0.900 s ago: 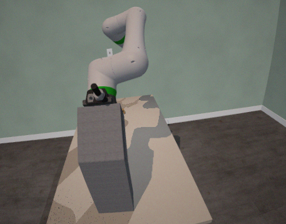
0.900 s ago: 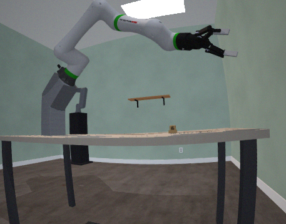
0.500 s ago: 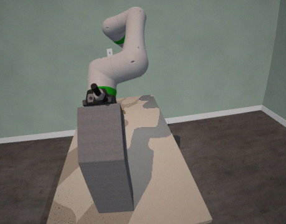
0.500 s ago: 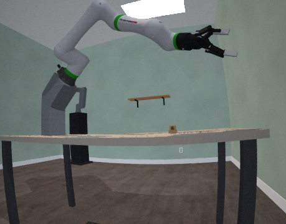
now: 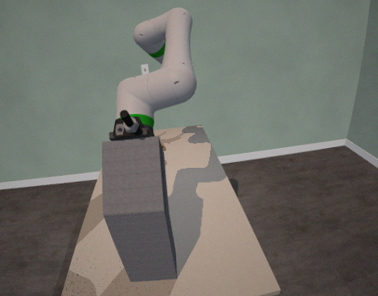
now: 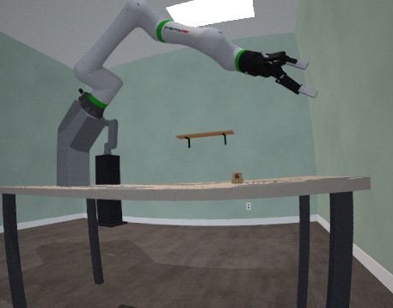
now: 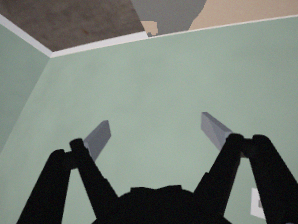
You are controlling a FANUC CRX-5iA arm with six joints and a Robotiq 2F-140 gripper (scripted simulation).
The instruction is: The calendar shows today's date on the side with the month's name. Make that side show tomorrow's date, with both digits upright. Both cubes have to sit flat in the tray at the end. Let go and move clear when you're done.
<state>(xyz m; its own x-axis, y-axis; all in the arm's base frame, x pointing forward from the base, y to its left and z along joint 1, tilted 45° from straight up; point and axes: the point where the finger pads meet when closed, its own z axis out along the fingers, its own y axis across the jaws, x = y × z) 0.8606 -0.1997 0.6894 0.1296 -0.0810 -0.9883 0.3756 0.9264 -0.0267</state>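
The wooden tray is 30 cm behind my hand, 29 cm below it and 21 cm to the left of it.
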